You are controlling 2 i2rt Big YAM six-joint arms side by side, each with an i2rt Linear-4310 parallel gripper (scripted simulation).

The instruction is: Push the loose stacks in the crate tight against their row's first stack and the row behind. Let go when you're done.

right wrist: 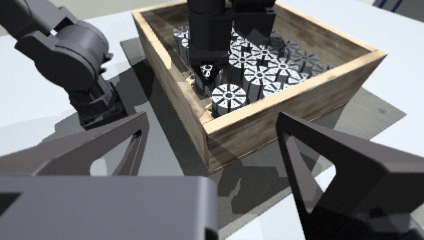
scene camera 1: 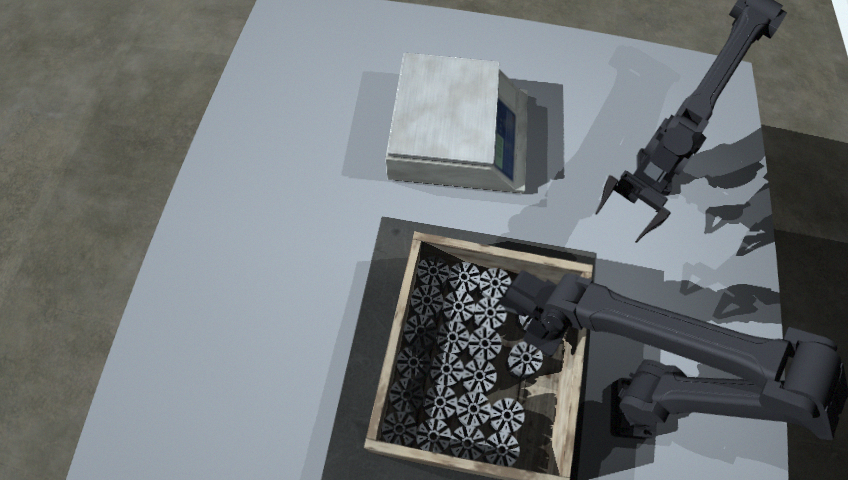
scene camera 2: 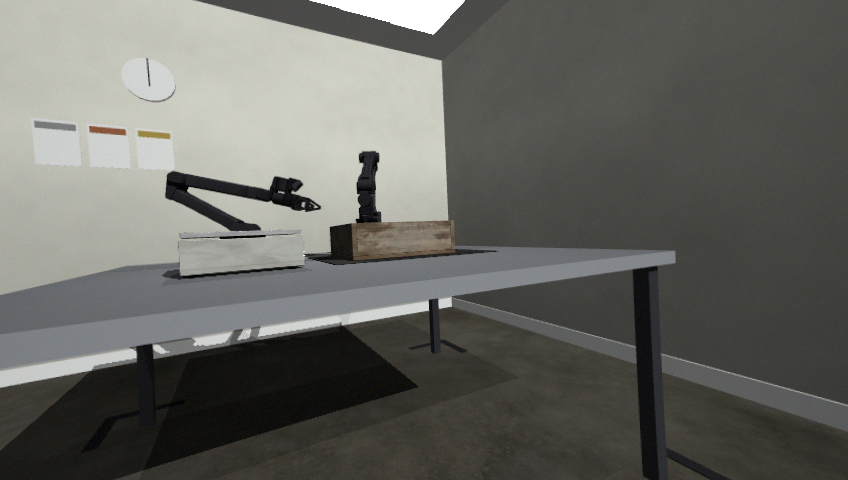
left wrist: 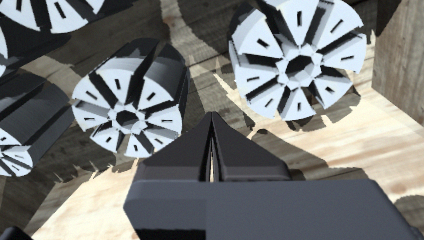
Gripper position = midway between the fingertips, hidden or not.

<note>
In view: the left gripper [left wrist: 211,119], the right gripper [scene camera 1: 616,227] and a wooden crate [scene camera 1: 452,251].
The wooden crate shows as well in the right wrist view [right wrist: 220,142], in scene camera 2 [scene camera 2: 356,241] and in the left wrist view [left wrist: 365,134]. The left gripper shows as well in the right wrist view [right wrist: 207,85]. The right gripper is seen too in the right wrist view [right wrist: 212,118].
</note>
